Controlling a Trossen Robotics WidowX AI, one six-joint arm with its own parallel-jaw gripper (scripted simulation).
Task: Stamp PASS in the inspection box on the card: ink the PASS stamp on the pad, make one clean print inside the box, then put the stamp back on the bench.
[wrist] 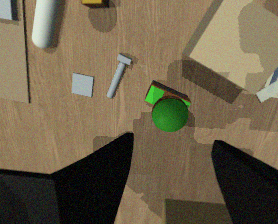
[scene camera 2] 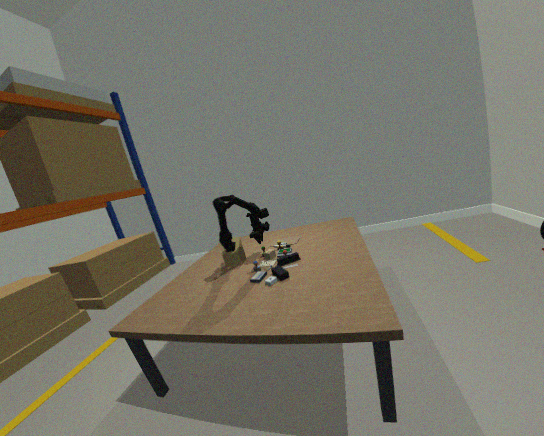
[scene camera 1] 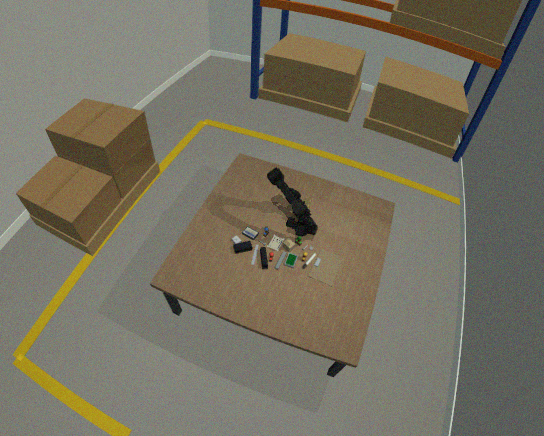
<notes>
I see my gripper (wrist: 172,143) and a green stamp (wrist: 170,108).
</notes>
